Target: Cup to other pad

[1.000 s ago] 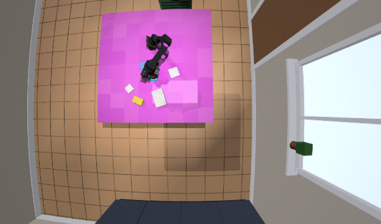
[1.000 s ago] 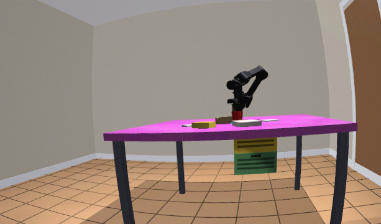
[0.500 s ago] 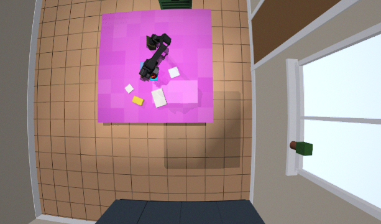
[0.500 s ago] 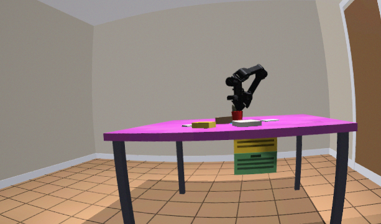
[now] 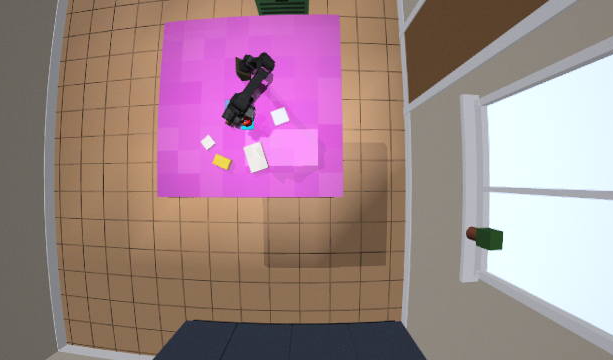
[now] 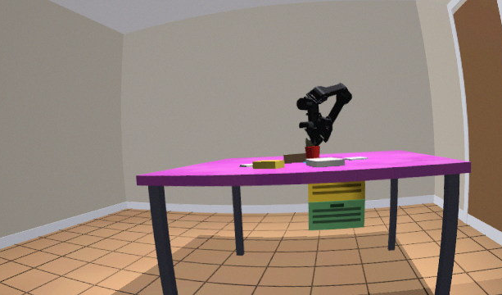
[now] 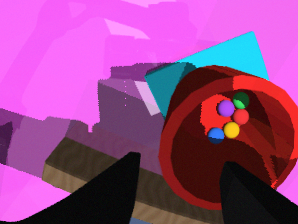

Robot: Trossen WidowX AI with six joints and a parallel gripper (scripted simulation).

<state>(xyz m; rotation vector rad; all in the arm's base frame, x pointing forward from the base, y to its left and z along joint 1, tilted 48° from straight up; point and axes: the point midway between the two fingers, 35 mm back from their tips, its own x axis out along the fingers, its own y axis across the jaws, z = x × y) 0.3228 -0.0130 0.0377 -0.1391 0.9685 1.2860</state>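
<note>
The red cup is 2 cm ahead of my gripper tip, 2 cm to the right of it and 5 cm below it. The rest, counted from my gripper tip: cyan pad: 3 cm ahead, 2 cm to the right, 10 cm below; brown block: 4 cm behind, 8 cm to the right, 8 cm below; light blue pad: 10 cm behind, 13 cm to the right, 10 cm below.
</note>
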